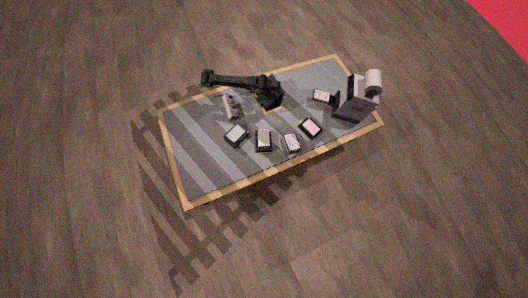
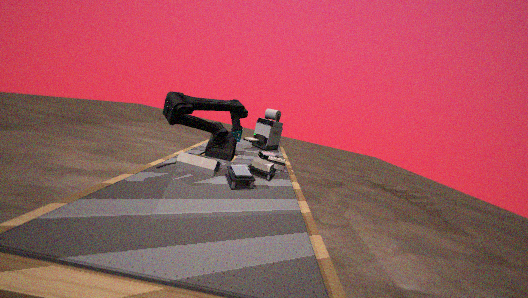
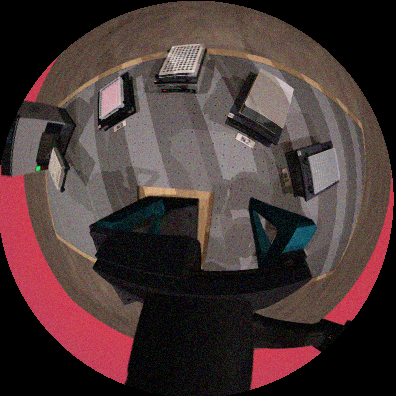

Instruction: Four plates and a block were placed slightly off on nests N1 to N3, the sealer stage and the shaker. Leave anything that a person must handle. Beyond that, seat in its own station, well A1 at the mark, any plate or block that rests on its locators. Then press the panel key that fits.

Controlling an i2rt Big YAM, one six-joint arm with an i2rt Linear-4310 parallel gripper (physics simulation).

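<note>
My gripper (image 3: pixel 205 202) (image 2: pixel 237 134) is open and empty, above the table near the arm's base. A pink plate (image 1: pixel 310 127) (image 3: pixel 111 99) lies on nest N3. A white block with holes (image 1: pixel 291 142) (image 3: pixel 184 60) sits on the shaker (image 3: pixel 177 89), which shows a red light. A beige-topped plate (image 1: pixel 264 137) (image 3: pixel 267 97) lies on nest N2, looking askew. A pale plate (image 1: pixel 236 134) (image 2: pixel 242 171) (image 3: pixel 324 170) lies on nest N1. A cream plate (image 1: pixel 321 95) (image 3: pixel 57 167) is at the sealer stage. Locator contact and A1 marks are too small to tell.
The sealer (image 1: pixel 356 106) (image 2: pixel 268 131) (image 3: pixel 30 137) stands at one end with a white roll (image 1: pixel 373 80) (image 2: pixel 272 114) on top and a green light. The key panel (image 1: pixel 231 106) (image 2: pixel 197 162) stands beside the arm's base. A wooden edge (image 1: pixel 272 171) borders the table.
</note>
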